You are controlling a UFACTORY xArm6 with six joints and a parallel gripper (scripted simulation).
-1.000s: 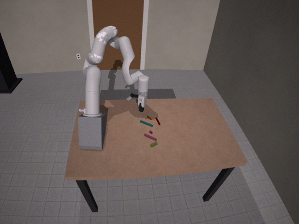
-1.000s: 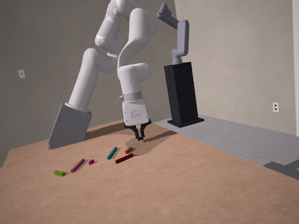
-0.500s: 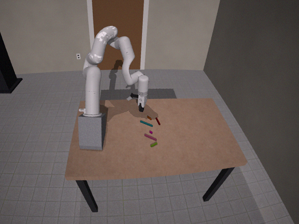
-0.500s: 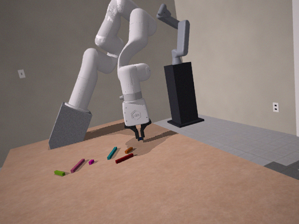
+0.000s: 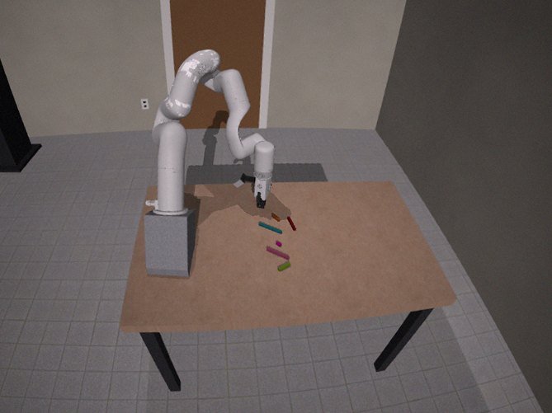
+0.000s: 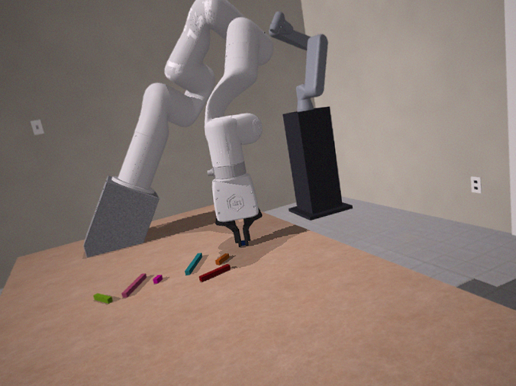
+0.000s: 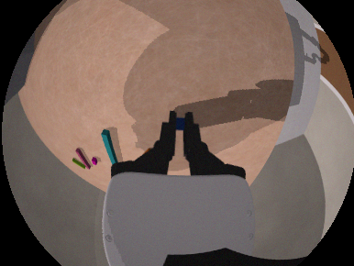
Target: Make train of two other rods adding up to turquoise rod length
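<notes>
Right now my hand is 2 cm above the blue rod. From my hand the other things lie so: red rod 12 cm ahead, 11 cm to the right, 2 cm below; orange rod 7 cm to the right, 6 cm ahead, 2 cm below; turquoise rod 13 cm to the right, 3 cm ahead, 2 cm below.
</notes>
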